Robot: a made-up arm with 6 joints. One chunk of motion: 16 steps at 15 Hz.
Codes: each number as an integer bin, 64 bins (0 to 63) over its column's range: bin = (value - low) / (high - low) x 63, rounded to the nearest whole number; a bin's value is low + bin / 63 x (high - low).
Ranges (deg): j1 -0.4..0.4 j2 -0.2..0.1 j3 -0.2..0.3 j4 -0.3..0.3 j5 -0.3..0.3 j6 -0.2..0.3
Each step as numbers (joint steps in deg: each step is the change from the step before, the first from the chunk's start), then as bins.
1 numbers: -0.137 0.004 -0.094 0.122 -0.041 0.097
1 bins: 21 43 13 44 27 37
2 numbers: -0.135 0.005 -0.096 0.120 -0.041 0.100
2 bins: 21 43 13 44 27 38
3 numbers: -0.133 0.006 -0.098 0.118 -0.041 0.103
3 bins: 21 43 13 44 27 38
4 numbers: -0.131 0.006 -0.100 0.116 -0.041 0.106
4 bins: 21 43 13 44 27 39
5 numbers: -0.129 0.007 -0.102 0.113 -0.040 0.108
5 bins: 21 43 12 43 27 39
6 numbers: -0.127 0.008 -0.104 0.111 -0.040 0.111
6 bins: 21 44 12 43 27 39
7 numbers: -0.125 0.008 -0.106 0.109 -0.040 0.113
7 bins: 22 44 12 43 27 39
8 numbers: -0.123 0.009 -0.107 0.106 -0.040 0.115
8 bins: 22 44 12 43 27 40
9 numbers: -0.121 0.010 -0.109 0.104 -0.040 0.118
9 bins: 22 44 11 42 27 40
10 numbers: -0.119 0.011 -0.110 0.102 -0.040 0.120
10 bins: 22 44 11 42 27 40
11 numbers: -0.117 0.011 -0.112 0.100 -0.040 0.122
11 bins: 22 44 11 42 27 41
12 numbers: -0.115 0.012 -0.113 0.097 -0.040 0.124
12 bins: 22 45 11 42 27 41
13 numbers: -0.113 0.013 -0.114 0.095 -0.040 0.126
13 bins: 23 45 11 41 27 41
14 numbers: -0.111 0.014 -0.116 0.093 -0.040 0.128
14 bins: 23 45 11 41 27 41
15 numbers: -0.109 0.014 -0.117 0.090 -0.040 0.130
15 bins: 23 45 10 41 27 42
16 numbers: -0.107 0.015 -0.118 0.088 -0.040 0.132
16 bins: 23 45 10 41 27 42
